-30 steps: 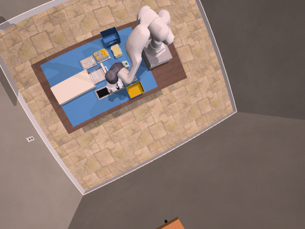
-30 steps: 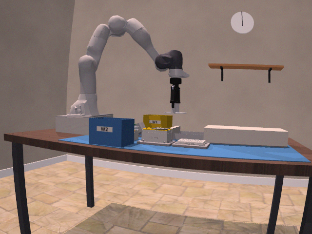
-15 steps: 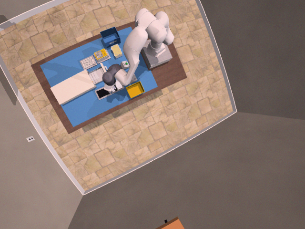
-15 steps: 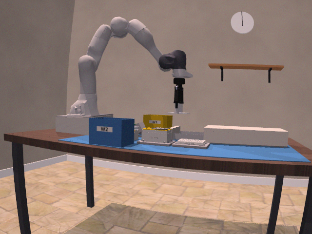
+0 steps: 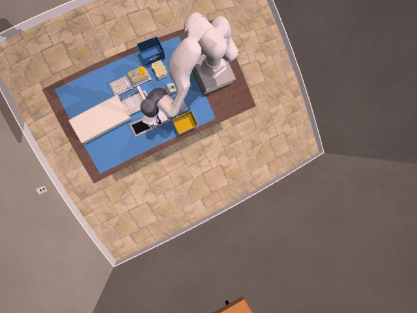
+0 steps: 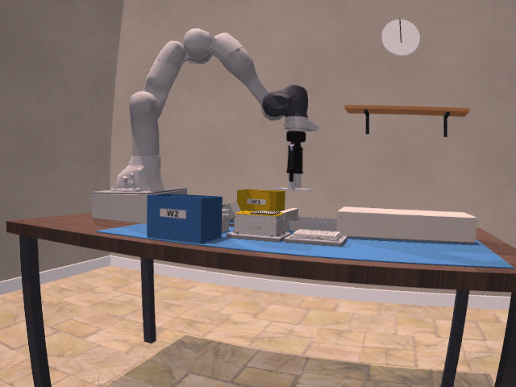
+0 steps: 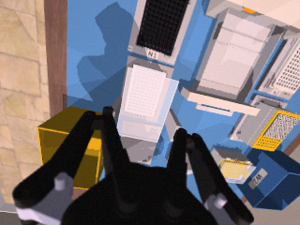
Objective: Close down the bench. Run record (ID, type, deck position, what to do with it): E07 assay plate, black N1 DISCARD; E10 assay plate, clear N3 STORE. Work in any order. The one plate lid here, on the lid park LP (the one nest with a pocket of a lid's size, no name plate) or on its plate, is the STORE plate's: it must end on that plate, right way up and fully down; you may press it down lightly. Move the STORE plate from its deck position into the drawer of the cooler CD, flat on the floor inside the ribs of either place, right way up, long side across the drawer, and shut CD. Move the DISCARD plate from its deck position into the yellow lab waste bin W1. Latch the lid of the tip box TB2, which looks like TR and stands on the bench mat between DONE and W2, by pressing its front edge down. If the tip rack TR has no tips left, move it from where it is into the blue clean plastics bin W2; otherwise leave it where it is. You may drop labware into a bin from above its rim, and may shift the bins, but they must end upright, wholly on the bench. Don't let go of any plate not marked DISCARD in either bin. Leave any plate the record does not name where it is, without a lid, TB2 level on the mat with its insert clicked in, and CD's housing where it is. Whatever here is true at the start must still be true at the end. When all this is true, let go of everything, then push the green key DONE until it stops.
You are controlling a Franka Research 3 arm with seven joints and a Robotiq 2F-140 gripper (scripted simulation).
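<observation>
My hand is 150 mm above the grey nest N3. Also, from my hand: nest N1: 170 mm ahead, 10 mm to the right, 150 mm below; white plate lid: 20 mm below; black plate: 170 mm ahead, 10 mm to the right, 140 mm below.
</observation>
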